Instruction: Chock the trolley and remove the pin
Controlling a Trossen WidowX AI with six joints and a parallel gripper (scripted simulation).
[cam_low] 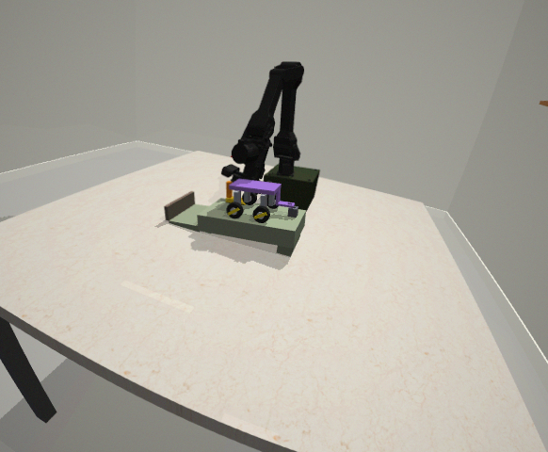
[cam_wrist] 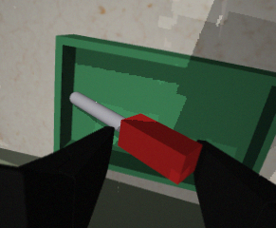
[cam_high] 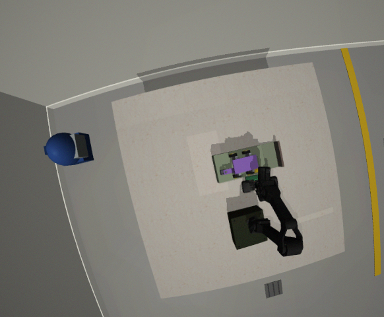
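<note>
My gripper tip is now 20 mm to the left of the stop pin and 10 mm above it. From my gripper tip the other things lie so: ramp: 140 mm ahead, 60 mm to the left, 10 mm above; chock: 70 mm ahead, 10 mm to the right, 40 mm above; green tray: 40 mm below.
</note>
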